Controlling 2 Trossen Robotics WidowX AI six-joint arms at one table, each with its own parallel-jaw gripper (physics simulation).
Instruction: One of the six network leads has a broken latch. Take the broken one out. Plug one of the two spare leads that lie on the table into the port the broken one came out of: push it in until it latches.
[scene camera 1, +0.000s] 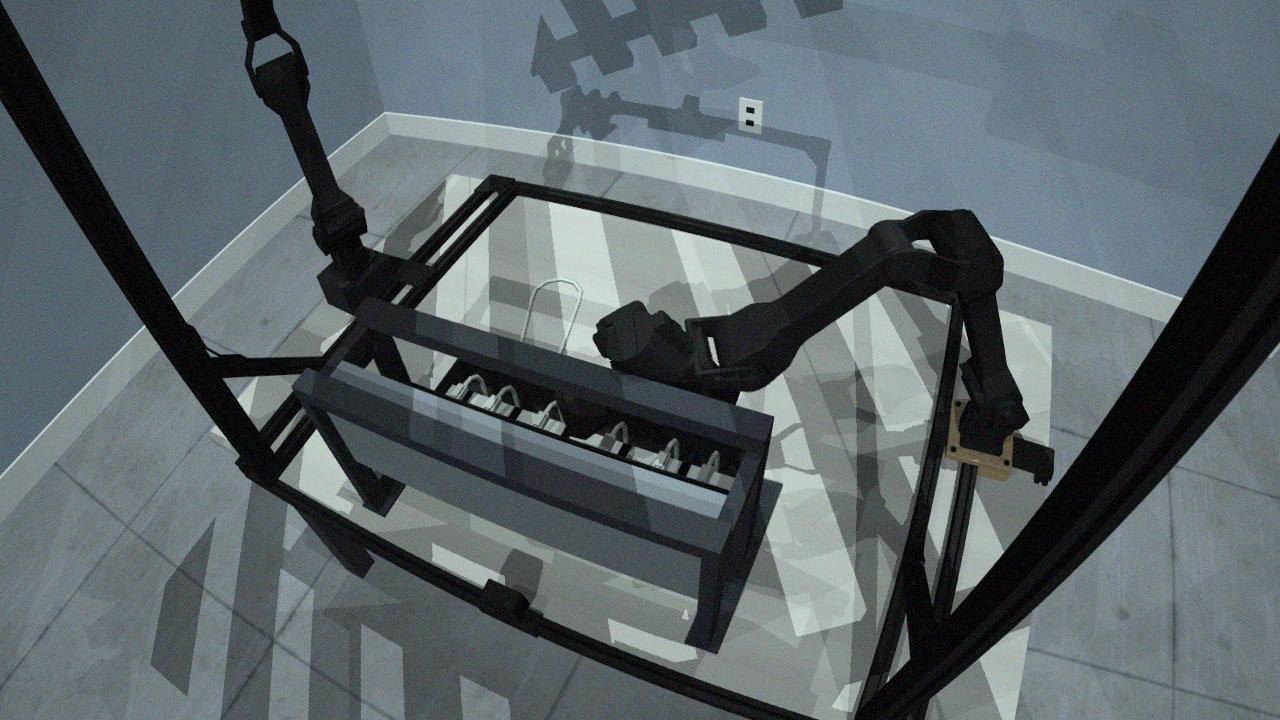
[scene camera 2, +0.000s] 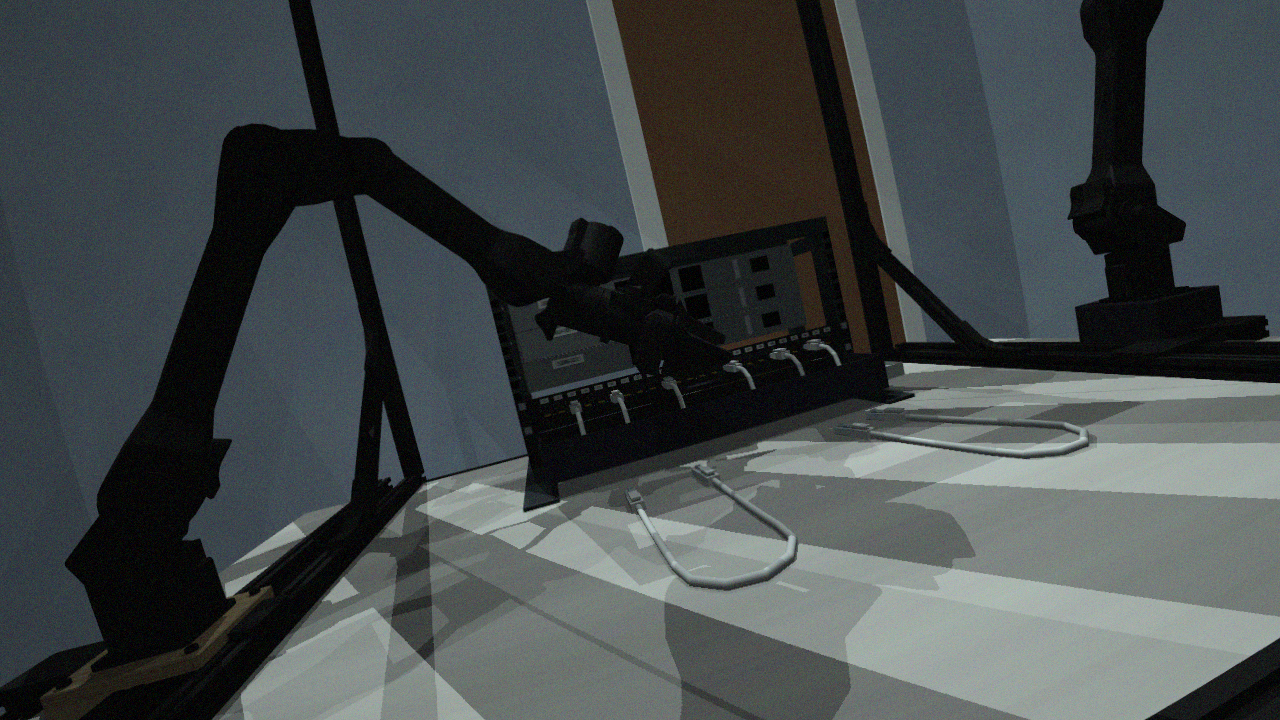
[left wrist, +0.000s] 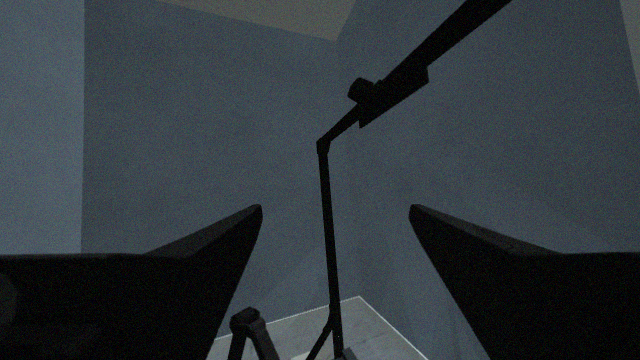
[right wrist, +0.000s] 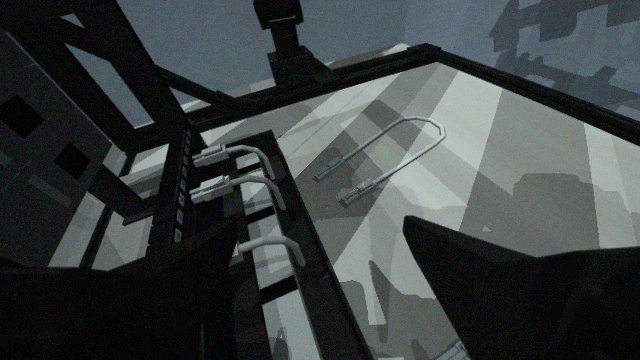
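Six white leads sit in a row in the dark rack; three plugs show in the right wrist view, one of them the upper lead. The broken latch cannot be told from here. A U-shaped spare lead lies on the table before the rack. The other spare lead lies farther right in scene camera 2. My right gripper is open at the row's middle; its left finger overlaps the third plug in its wrist view, contact unclear. My left gripper is open, facing the wall.
The rack's dark crossbars and panels stand close around the right gripper. Black frame rails edge the table, and an upright post rises behind the rack. The left arm stands away from the rack.
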